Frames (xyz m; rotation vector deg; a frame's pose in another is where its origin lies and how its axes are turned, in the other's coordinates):
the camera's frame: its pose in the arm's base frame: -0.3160 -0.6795 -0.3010 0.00 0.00 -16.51
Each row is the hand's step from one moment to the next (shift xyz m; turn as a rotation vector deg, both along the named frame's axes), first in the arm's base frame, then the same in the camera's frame.
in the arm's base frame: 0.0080 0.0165 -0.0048 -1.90 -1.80 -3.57
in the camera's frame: 0.0030 0.0181 -0.0048 -1.31 -2.27 -3.57
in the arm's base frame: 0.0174 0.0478 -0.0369 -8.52 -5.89 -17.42
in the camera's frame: 0.0031 0.0508 -0.0369 -6.49 -8.07 -17.42
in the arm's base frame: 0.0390 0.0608 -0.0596 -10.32 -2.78 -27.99
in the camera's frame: 0.0201 0.0694 -0.0596 -9.10 -5.60 -27.99
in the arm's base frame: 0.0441 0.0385 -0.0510 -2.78 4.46 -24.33
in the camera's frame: 0.0313 0.0494 -0.0510 -3.93 3.49 -24.33
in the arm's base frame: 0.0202 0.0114 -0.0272 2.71 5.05 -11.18
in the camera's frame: 0.0161 0.0167 -0.0272 1.16 5.61 -11.18
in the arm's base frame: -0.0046 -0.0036 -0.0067 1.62 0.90 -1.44
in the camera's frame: -0.0034 -0.0048 -0.0067 1.30 1.32 -1.44
